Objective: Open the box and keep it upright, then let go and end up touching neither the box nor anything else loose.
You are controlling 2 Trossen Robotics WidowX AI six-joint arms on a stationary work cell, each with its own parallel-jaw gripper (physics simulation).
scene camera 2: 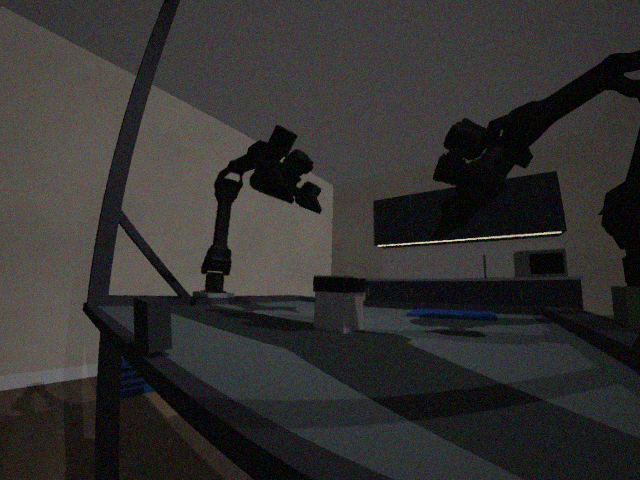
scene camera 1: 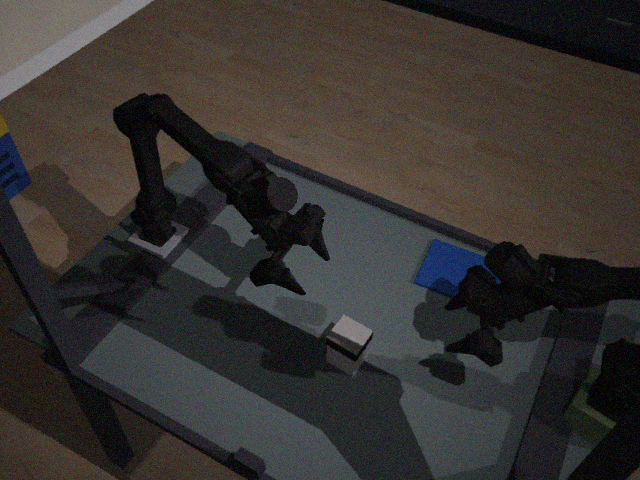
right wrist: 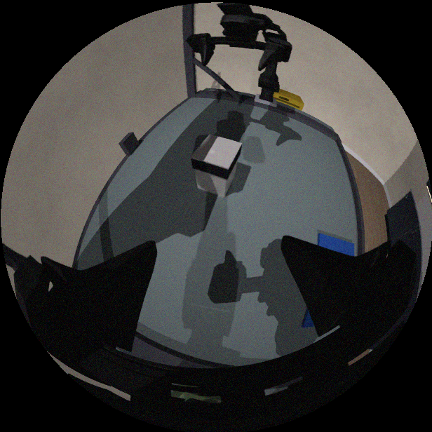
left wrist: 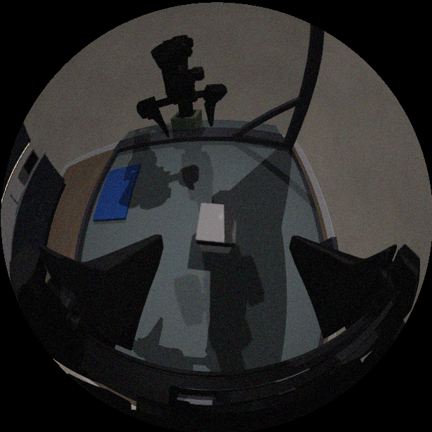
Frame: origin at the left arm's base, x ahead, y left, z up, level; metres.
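Where they show: left gripper, between the fingertips: [scene camera 2: 307,207] [scene camera 1: 316,277]; right gripper, between the fingertips: [scene camera 2: 438,233] [scene camera 1: 445,328]; left arm's base, origin of its link: [scene camera 2: 213,292] [scene camera 1: 158,233]; right arm's base, origin of its link: [scene camera 1: 608,401].
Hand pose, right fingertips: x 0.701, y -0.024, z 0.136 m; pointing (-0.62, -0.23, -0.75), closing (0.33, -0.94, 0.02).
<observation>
Things, the pixels of their top centre, and the offset from my right fingertips. "pt": a spot on its surface instead.
- small white box, centre of its top: [scene camera 2: 339,276] [scene camera 1: 349,334] 0.169 m back, 0.050 m right, 0.076 m down
- flat blue panel, centre of its top: [scene camera 1: 467,275] [scene camera 2: 451,312] 0.011 m back, 0.280 m left, 0.162 m down
- green block, centre of its top: [scene camera 1: 608,401] 0.316 m ahead, 0.060 m left, 0.094 m down
- dark frame post, a spot on its surface: [scene camera 1: 31,289] pt 0.645 m back, 0.332 m right, 0.107 m up
A small white box [scene camera 1: 340,356] [scene camera 2: 330,312] [left wrist: 215,248] [right wrist: 212,183] stands upright on the table. Its white-topped lid [scene camera 1: 352,329] [left wrist: 212,220] [right wrist: 223,152] has a dark band around its edge and lies flat across the top, closed. My left gripper [scene camera 1: 316,275] [left wrist: 229,242] [right wrist: 230,65] is open and empty, above the table up and to the left of the box in scene camera 1. My right gripper [scene camera 1: 447,328] [left wrist: 190,130] [right wrist: 220,245] is open and empty, above the table to the right of the box in that view. Neither gripper touches the box.
A flat blue panel [scene camera 1: 448,264] [scene camera 2: 450,313] [left wrist: 114,196] [right wrist: 336,245] lies on the table, partly behind the right gripper in scene camera 1. A green block [scene camera 1: 590,419] [left wrist: 187,121] is at the right arm's base. A dark frame post [scene camera 1: 31,289] [scene camera 2: 123,170] rises at the left.
</observation>
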